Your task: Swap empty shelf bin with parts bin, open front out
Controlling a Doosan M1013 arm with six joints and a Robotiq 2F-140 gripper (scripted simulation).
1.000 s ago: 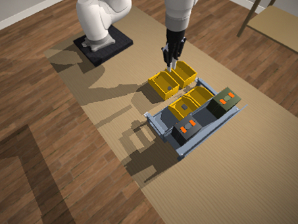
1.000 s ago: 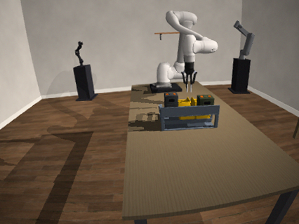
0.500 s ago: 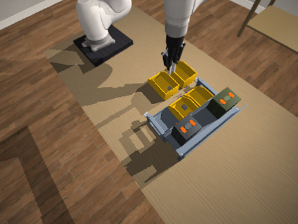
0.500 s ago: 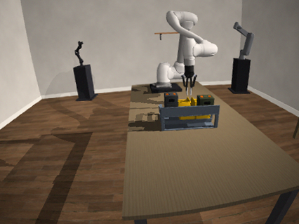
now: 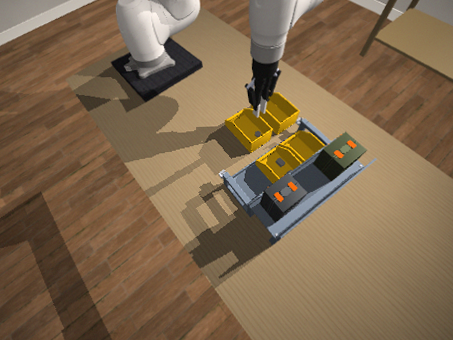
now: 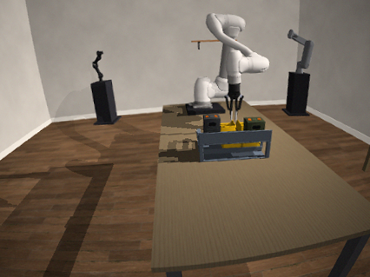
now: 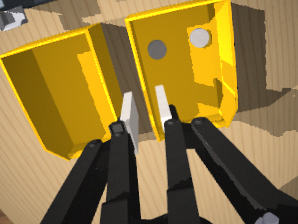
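Now: hand 13 cm short of the shelf lip, 6 cm to the left of it and 11 cm above it. From my hand the other things lie so: dark grey box (32 cm ahead, 16 cm to the right, 4 cm above); then green box (31 cm ahead, 7 cm to the left, 3 cm above).
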